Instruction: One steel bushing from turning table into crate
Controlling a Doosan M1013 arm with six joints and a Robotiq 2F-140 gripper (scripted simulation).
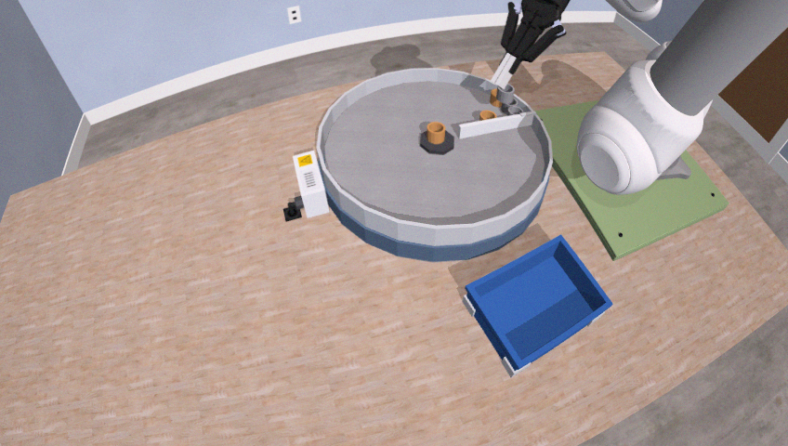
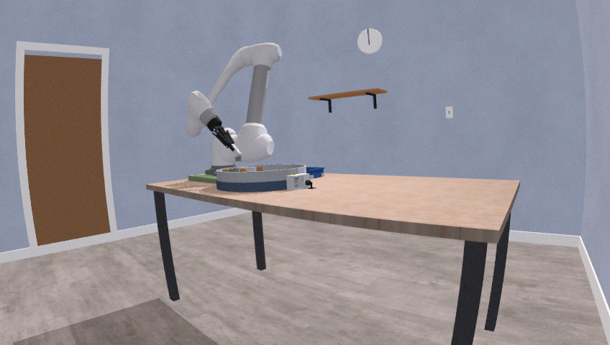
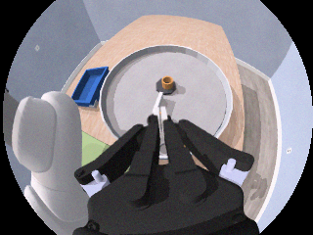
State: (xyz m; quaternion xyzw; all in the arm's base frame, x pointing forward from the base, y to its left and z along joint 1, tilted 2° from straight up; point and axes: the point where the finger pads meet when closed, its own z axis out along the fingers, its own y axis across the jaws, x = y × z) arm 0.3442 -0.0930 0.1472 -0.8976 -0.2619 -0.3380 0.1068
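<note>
My hand is 4 cm short of the blue crate, 39 cm to the right of it and 14 cm above it. The rest, counted from my hand: round grey turning table (14 cm ahead, 6 cm to the left, 12 cm below).
</note>
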